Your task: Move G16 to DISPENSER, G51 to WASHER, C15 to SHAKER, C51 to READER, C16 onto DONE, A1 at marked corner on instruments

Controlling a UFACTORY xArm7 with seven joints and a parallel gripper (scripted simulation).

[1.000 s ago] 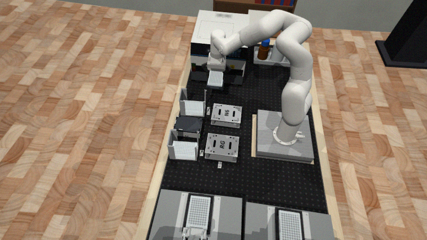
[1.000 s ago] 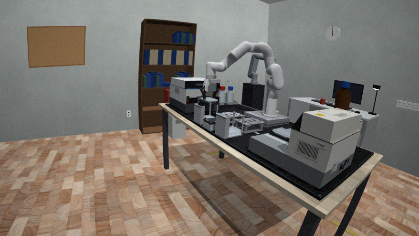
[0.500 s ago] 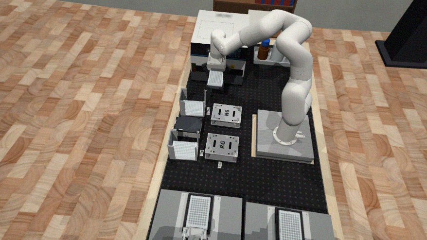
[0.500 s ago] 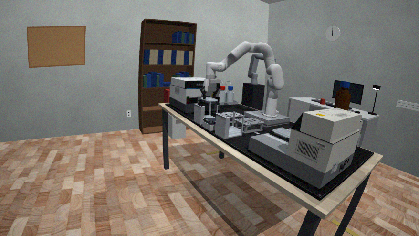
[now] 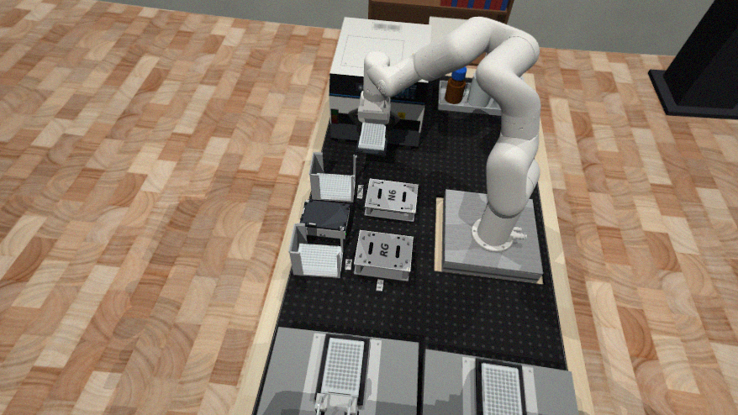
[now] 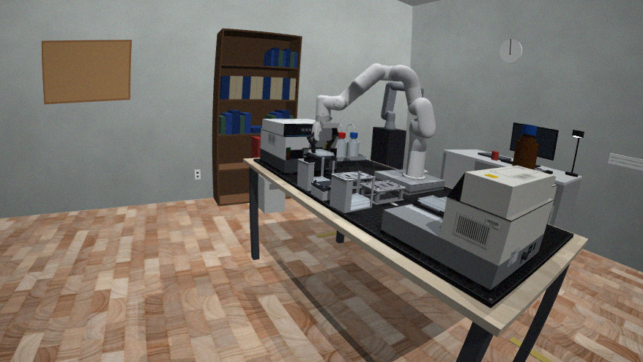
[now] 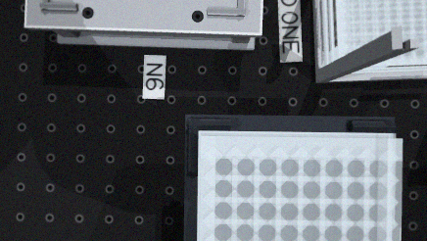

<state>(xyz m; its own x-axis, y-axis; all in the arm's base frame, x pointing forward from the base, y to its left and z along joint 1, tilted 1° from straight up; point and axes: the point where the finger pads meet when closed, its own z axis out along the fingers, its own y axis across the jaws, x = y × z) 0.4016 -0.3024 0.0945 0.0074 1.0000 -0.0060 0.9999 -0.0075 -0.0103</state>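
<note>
My hand is 30 mm above the dark pull-out tray.
</note>
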